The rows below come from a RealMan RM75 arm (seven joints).
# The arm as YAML. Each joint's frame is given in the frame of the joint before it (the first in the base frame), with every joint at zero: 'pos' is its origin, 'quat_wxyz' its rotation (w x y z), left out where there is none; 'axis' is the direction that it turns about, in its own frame. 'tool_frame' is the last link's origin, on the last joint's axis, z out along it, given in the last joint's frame.
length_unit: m
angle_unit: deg
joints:
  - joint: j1
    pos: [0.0, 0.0, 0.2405]
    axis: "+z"
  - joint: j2
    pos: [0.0, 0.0, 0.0]
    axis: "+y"
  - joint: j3
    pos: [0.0, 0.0, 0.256]
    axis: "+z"
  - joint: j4
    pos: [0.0, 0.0, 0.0]
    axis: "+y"
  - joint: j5
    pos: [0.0, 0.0, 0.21]
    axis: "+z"
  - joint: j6
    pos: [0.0, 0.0, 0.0]
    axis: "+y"
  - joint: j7
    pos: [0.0, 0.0, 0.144]
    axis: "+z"
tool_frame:
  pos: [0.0, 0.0, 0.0]
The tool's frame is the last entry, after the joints.
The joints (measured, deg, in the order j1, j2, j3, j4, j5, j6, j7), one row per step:
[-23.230, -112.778, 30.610, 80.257, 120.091, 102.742, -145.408]
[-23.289, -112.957, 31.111, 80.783, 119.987, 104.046, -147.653]
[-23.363, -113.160, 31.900, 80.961, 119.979, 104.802, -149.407]
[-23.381, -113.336, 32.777, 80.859, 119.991, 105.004, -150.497]
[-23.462, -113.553, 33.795, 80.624, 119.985, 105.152, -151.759]
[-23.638, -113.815, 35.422, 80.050, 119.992, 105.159, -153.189]
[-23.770, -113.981, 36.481, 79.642, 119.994, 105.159, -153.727]
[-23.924, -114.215, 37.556, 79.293, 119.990, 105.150, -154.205]
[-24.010, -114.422, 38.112, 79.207, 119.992, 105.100, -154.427]
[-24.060, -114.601, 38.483, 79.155, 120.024, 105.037, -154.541]
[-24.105, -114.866, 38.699, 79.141, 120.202, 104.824, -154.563]
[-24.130, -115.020, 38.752, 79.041, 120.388, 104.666, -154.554]
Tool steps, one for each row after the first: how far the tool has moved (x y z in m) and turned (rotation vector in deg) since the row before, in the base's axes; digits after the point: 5 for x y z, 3 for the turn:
[0.00352, -0.00207, -0.00306, -1.678, -1.133, 0.980]
[0.00278, -0.00080, -0.00418, -1.566, -0.839, 0.825]
[0.00163, 0.00010, -0.00422, -1.178, -0.509, 0.570]
[0.00198, 0.00046, -0.00513, -1.348, -0.659, 0.672]
[0.00273, 0.00127, -0.00789, -1.949, -0.724, 0.707]
[0.00179, 0.00078, -0.00519, -1.238, -0.277, 0.131]
[0.00218, 0.00076, -0.00550, -1.231, -0.254, 0.021]
[0.00149, 0.00043, -0.00309, -0.574, -0.126, -0.058]
[0.00095, 0.00027, -0.00228, -0.369, -0.076, -0.041]
[0.00050, 0.00046, -0.00215, -0.125, -0.022, 0.042]
[-0.00024, 0.00028, -0.00125, -0.045, -0.019, 0.145]

